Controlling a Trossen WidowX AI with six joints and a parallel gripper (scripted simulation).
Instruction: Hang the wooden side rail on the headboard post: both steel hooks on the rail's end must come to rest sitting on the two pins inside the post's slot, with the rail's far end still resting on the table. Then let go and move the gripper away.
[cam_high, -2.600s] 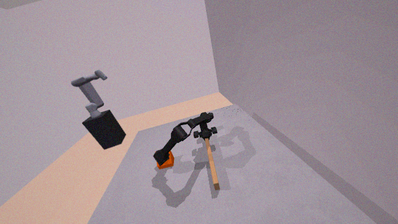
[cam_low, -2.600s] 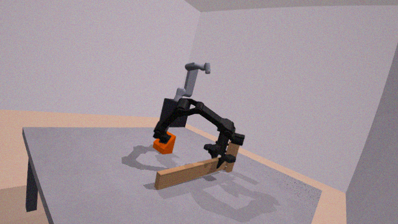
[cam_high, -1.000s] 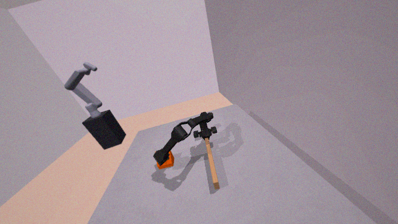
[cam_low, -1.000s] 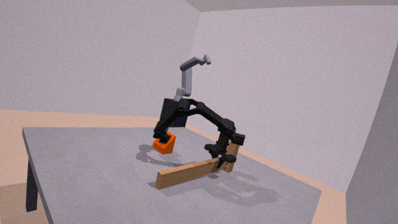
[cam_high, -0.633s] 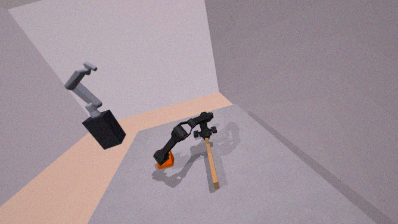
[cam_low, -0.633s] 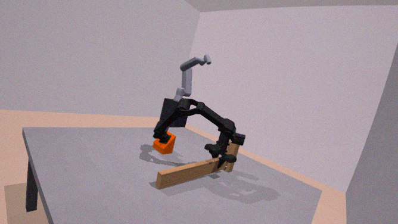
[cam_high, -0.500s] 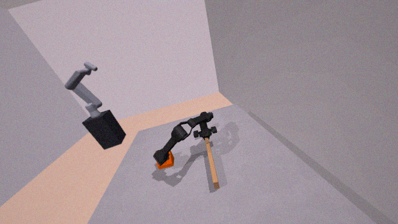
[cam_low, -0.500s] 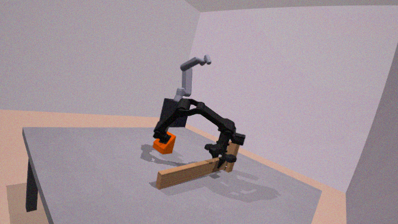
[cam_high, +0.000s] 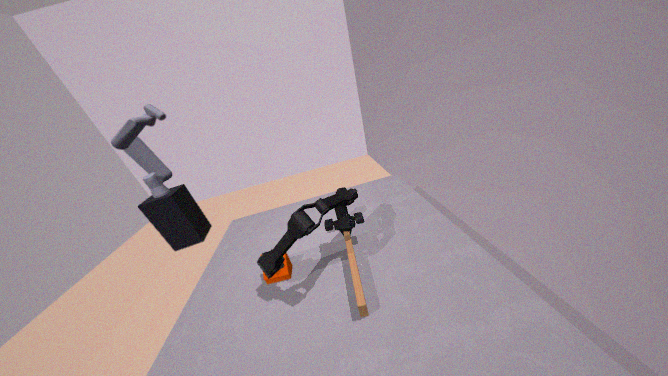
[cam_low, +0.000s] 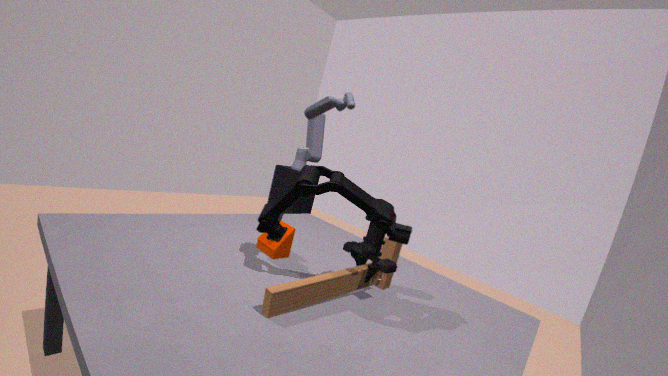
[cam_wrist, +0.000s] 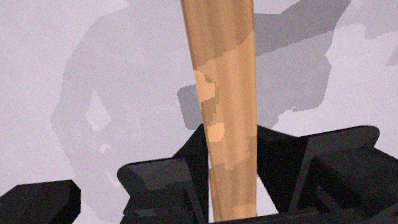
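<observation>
The wooden headboard post is 13 cm to the left of my gripper tip, 4 cm above it and 2 cm ahead of it.
</observation>
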